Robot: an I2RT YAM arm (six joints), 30 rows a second.
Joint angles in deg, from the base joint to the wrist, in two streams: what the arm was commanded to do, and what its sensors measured. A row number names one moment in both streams.
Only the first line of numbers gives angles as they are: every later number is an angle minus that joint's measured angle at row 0.
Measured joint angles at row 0: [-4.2 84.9 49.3 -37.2 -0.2 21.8]
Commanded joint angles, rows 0 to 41: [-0.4 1.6 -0.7 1.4 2.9 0.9]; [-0.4 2.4 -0.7 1.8 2.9 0.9]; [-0.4 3.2 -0.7 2.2 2.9 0.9]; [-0.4 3.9 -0.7 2.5 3.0 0.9]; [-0.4 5.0 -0.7 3.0 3.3 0.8]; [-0.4 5.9 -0.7 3.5 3.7 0.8]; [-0.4 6.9 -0.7 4.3 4.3 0.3]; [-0.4 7.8 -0.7 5.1 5.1 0.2]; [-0.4 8.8 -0.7 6.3 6.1 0.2]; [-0.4 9.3 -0.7 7.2 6.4 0.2]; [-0.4 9.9 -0.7 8.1 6.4 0.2]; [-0.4 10.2 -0.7 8.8 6.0 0.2]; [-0.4 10.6 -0.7 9.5 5.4 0.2]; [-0.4 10.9 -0.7 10.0 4.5 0.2]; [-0.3 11.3 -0.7 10.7 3.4 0.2]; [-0.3 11.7 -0.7 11.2 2.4 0.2]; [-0.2 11.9 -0.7 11.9 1.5 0.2]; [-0.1 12.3 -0.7 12.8 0.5 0.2]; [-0.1 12.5 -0.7 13.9 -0.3 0.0]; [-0.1 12.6 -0.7 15.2 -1.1 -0.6]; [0.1 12.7 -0.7 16.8 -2.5 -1.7]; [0.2 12.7 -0.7 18.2 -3.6 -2.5]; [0.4 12.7 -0.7 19.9 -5.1 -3.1]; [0.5 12.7 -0.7 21.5 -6.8 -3.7]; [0.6 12.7 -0.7 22.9 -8.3 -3.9]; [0.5 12.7 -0.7 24.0 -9.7 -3.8]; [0.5 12.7 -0.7 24.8 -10.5 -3.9]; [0.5 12.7 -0.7 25.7 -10.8 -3.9]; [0.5 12.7 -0.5 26.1 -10.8 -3.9]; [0.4 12.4 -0.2 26.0 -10.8 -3.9]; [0.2 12.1 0.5 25.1 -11.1 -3.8]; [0.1 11.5 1.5 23.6 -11.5 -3.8]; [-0.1 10.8 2.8 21.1 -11.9 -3.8]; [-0.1 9.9 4.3 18.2 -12.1 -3.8]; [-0.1 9.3 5.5 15.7 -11.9 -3.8]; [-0.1 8.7 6.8 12.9 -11.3 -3.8]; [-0.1 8.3 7.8 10.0 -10.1 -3.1]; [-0.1 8.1 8.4 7.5 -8.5 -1.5]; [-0.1 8.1 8.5 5.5 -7.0 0.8]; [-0.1 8.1 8.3 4.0 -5.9 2.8]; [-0.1 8.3 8.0 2.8 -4.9 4.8]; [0.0 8.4 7.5 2.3 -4.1 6.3]
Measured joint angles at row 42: [0.0 8.9 7.6 3.8 -8.1 0.1]
